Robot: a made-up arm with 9 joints.
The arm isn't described. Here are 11 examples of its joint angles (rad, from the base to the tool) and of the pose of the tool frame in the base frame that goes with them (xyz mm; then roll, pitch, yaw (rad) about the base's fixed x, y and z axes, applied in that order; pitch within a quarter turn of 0, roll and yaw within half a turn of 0).
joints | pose
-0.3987 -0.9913 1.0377 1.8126 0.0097 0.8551 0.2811 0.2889 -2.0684 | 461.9 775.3 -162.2 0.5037 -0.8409 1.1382
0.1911 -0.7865 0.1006 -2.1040 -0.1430 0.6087 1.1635 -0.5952 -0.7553 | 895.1 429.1 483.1 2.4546 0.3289 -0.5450
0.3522 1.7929 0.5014 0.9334 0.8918 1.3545 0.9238 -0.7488 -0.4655 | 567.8 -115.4 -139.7 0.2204 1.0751 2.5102
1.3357 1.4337 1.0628 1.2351 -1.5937 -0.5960 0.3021 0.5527 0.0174 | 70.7 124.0 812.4 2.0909 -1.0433 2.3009
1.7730 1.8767 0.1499 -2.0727 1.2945 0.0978 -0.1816 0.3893 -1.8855 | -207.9 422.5 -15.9 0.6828 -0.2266 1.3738
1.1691 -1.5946 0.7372 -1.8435 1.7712 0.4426 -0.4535 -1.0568 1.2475 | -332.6 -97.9 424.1 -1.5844 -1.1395 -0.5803
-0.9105 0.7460 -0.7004 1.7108 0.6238 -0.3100 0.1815 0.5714 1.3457 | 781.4 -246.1 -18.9 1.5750 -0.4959 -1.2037
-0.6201 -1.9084 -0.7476 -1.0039 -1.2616 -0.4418 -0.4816 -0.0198 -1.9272 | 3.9 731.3 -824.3 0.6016 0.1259 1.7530
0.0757 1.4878 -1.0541 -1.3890 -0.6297 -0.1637 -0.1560 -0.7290 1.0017 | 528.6 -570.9 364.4 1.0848 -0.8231 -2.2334
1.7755 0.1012 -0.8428 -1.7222 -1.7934 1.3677 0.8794 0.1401 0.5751 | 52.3 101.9 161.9 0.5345 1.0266 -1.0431
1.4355 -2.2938 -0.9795 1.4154 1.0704 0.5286 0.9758 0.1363 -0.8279 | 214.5 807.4 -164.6 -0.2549 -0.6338 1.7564
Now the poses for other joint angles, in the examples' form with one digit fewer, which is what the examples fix.
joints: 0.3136 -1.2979 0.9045 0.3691 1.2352 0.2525 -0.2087 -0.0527 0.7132
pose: 459 761 313 -1.441 -0.681 2.554
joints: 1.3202 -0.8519 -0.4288 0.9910 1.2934 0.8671 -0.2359 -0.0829 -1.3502
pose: -72 398 105 0.445 -1.004 1.913
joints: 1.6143 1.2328 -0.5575 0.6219 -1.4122 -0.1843 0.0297 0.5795 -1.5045
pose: -857 -255 637 2.759 0.415 -3.022
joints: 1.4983 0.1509 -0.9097 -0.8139 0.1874 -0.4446 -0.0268 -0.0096 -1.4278
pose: 50 166 848 -2.957 -1.071 -1.154
